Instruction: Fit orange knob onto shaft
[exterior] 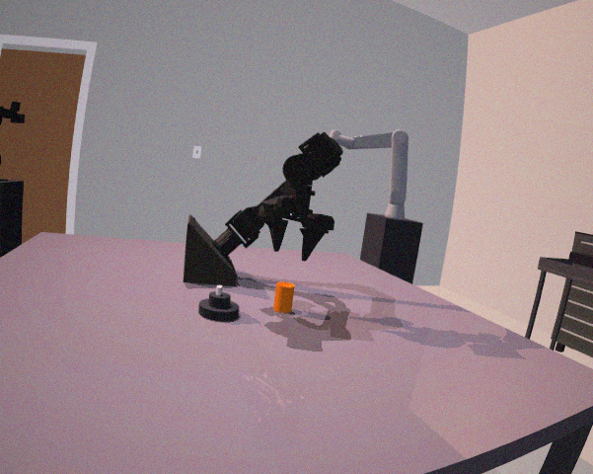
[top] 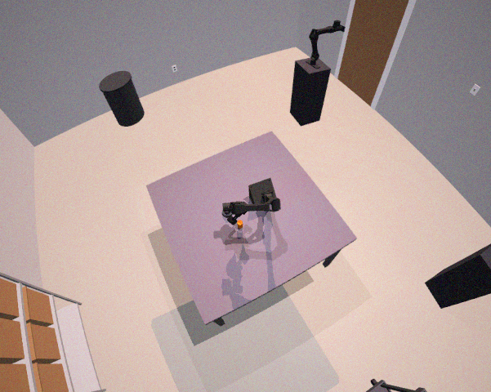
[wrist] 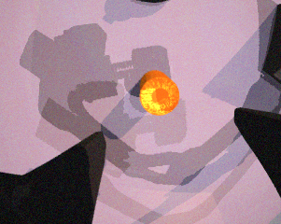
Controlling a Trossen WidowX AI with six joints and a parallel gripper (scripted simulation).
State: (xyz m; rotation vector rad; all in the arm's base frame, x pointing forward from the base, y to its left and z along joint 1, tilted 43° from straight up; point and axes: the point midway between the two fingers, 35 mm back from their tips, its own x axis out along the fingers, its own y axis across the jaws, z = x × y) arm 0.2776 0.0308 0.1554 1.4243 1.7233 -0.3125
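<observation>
The orange knob lies 80 mm below my gripper tip. Also, from my gripper tip: round black pedestal: 150 mm to the right, 90 mm below, 50 mm ahead.
</observation>
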